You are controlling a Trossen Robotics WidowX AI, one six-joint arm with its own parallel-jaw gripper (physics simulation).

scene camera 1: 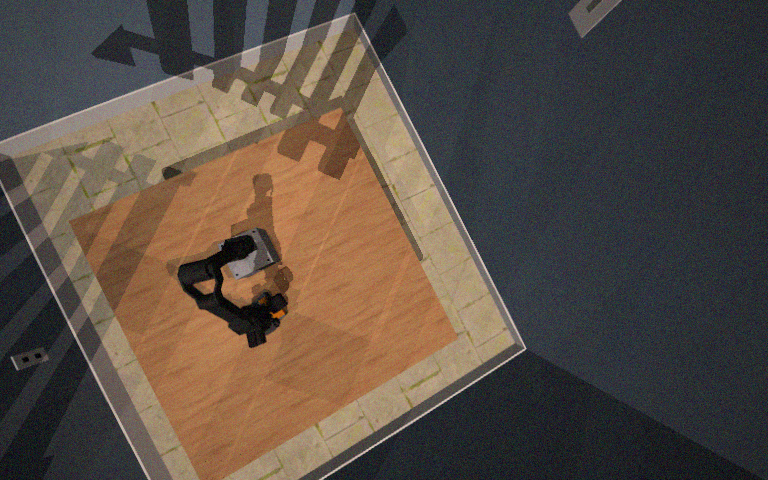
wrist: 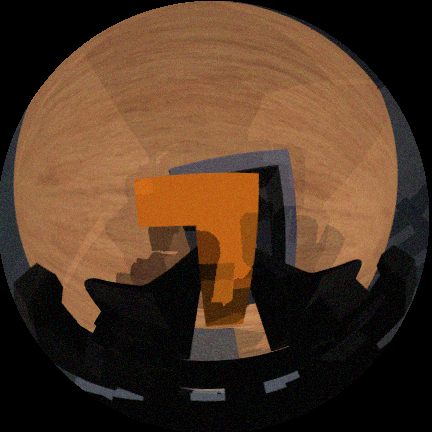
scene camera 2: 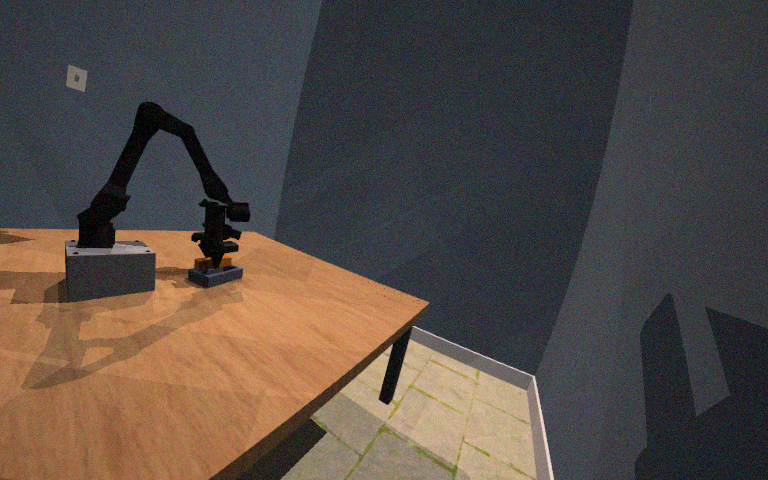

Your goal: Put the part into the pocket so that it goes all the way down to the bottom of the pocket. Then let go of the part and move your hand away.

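Frame: origin at the arm's base, x ahead, y left, z up, level; metres.
Seen in the pictures: gripper, between the fingertips: (scene camera 1: 271, 308) (wrist: 221, 249) (scene camera 2: 213, 266); arm's base, origin of its link: (scene camera 1: 246, 245) (scene camera 2: 95, 245).
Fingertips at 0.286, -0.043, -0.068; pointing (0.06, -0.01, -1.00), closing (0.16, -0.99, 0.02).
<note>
Pixels of each thing's top centre, then the offset from my fingertips to it, as dx, dy, dz. Level surfaces: height alone.
- orange L-shaped block, centre of its top: (wrist: 200, 277) (scene camera 2: 211, 256) (scene camera 1: 271, 307) -0.004, +0.015, +0.031
- low blue-grey block, centre of its top: (wrist: 249, 247) (scene camera 2: 217, 268) (scene camera 1: 266, 311) +0.003, -0.021, +0.000
- wooden table, height of its surface: dz -0.037
The part is an orange L-shaped block (scene camera 1: 278, 313) (scene camera 2: 225, 261) (wrist: 225, 200). The pocket is in a low blue-grey block (scene camera 2: 226, 276) (wrist: 290, 210) on the table. My gripper (scene camera 2: 215, 264) (wrist: 221, 249) points down and is shut on the part's long leg. In scene camera 2 the part shows above the pocket block's rim. In the wrist view the part covers much of the pocket, its short leg reaches left past the block's visible far rim, and a dark gap shows inside the right wall. The part's underside and the pocket's bottom are hidden.
The arm stands on a grey base box (scene camera 1: 263, 249) (scene camera 2: 110, 274) near the pocket block. The wooden table (scene camera 1: 362, 271) (scene camera 2: 317, 333) has its edge to the right in scene camera 2. Shadows lie across the table top.
</note>
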